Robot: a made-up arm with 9 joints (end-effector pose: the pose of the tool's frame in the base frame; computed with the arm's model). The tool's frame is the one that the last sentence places. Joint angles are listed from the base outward.
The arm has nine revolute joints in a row. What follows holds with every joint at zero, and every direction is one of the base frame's. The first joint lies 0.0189 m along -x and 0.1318 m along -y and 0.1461 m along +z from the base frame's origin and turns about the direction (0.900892, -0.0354, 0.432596). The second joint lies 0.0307 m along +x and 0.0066 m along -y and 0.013 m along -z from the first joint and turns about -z. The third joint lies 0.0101 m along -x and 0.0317 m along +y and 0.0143 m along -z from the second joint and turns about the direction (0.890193, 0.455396, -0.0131). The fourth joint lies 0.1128 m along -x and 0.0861 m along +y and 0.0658 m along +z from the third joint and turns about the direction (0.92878, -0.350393, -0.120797). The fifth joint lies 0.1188 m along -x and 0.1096 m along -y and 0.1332 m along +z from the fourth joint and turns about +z. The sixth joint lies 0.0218 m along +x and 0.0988 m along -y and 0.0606 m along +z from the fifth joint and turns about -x. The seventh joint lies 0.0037 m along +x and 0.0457 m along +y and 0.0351 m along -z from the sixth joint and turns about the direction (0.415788, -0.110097, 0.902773). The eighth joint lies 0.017 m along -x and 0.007 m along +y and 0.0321 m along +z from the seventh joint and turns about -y. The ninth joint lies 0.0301 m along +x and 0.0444 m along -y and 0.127 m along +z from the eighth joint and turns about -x. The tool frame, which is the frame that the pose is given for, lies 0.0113 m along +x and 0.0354 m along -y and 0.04 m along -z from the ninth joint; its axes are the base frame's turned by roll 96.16, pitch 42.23 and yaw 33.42 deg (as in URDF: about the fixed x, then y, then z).
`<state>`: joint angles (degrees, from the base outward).
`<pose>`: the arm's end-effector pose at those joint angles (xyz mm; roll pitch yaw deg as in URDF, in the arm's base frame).
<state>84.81 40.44 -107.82 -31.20 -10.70 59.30 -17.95 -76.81 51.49</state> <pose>-221.6 78.1 498.9 -3.21 -8.80 -154.91</pose>
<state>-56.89 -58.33 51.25 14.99 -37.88 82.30 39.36 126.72 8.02</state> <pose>-8.5 -330.4 588.8 60.57 22.15 59.46</pose>
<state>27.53 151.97 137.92 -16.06 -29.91 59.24 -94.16 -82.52 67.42</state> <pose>-191.6 283.5 74.7 -99.11 -61.79 47.83</pose>
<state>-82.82 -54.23 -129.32 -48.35 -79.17 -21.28 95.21 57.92 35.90</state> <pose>-501.8 -377.5 136.4 140.37 78.60 -61.48</pose>
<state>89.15 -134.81 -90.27 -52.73 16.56 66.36 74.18 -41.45 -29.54</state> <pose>1.7 -20.5 -157.3 71.97 -18.11 7.43</pose>
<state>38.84 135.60 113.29 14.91 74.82 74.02 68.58 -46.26 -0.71</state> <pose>-186.8 -40.5 218.7 112.63 21.44 0.32</pose>
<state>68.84 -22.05 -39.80 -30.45 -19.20 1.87 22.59 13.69 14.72</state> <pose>-308.8 -461.0 294.1 61.30 -5.49 44.63</pose>
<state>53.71 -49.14 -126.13 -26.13 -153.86 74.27 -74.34 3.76 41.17</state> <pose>-230.7 -68.2 -159.6 -70.30 25.42 89.27</pose>
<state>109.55 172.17 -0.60 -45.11 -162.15 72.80 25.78 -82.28 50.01</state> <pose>519.4 -155.6 228.9 56.55 33.71 83.58</pose>
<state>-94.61 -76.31 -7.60 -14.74 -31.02 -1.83 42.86 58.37 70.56</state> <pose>18.2 213.0 543.7 -38.54 28.30 -1.04</pose>
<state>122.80 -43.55 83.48 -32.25 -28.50 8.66 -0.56 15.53 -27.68</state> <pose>410.5 1.3 134.3 80.50 -36.80 -163.96</pose>
